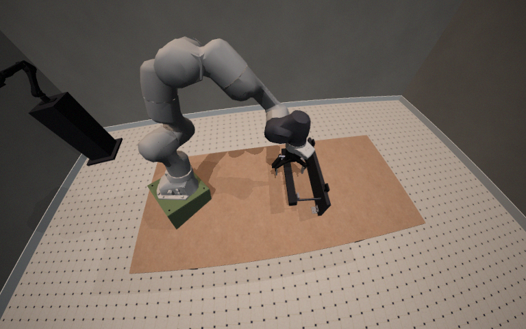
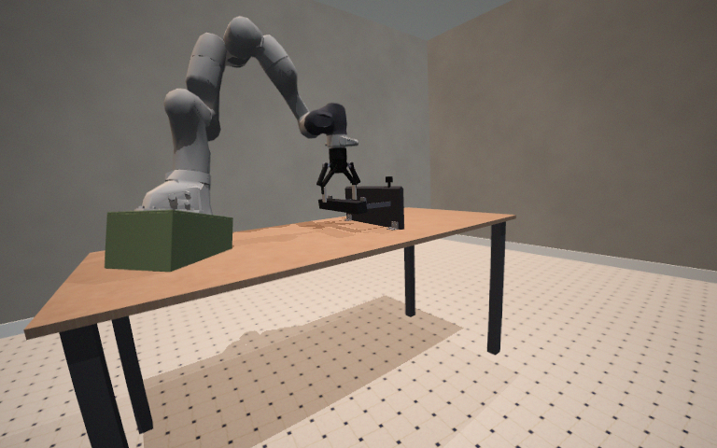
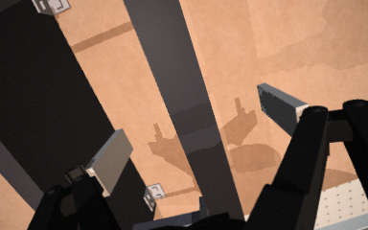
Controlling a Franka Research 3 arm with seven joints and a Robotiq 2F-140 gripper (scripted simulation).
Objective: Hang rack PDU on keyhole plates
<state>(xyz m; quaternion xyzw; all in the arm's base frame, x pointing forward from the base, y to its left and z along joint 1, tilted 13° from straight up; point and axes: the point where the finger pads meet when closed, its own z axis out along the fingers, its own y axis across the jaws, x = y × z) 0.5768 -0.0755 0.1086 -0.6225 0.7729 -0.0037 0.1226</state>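
Right now my hand is 2 cm short of the rack PDU and 3 cm above it. Round my hand: black upright panel 16 cm ahead, 3 cm to the right, 5 cm below.
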